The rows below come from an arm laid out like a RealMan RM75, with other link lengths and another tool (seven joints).
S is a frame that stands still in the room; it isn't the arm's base.
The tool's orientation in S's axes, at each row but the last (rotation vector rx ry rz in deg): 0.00 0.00 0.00; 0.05 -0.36 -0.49; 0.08 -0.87 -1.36; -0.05 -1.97 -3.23; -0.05 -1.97 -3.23; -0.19 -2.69 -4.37; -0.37 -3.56 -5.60; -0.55 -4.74 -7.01; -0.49 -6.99 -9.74; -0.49 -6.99 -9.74; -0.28 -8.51 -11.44
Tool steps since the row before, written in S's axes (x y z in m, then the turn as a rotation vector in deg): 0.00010 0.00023 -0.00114 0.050 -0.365 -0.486; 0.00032 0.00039 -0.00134 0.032 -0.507 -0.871; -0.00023 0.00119 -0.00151 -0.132 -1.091 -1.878; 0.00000 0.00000 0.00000 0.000 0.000 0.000; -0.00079 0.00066 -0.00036 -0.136 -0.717 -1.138; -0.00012 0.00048 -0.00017 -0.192 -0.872 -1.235; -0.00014 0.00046 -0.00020 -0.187 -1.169 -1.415; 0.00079 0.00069 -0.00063 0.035 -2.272 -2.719; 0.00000 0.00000 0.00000 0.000 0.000 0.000; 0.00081 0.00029 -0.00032 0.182 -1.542 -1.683; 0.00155 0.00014 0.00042 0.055 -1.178 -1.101
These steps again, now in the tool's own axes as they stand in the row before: 0.00010 0.00023 -0.00114 0.050 -0.365 -0.486; 0.00031 0.00039 -0.00134 0.031 -0.507 -0.871; -0.00028 0.00118 -0.00151 -0.135 -1.097 -1.874; 0.00000 0.00000 0.00000 0.000 0.000 0.000; -0.00084 0.00061 -0.00033 -0.134 -0.724 -1.134; -0.00016 0.00047 -0.00016 -0.183 -0.882 -1.229; -0.00020 0.00044 -0.00019 -0.160 -1.177 -1.412; 0.00065 0.00078 -0.00068 0.085 -2.238 -2.746; 0.00000 0.00000 0.00000 0.000 0.000 0.000; 0.00070 0.00042 -0.00041 0.232 -1.492 -1.721; 0.00154 0.00045 0.00019 0.123 -1.155 -1.120
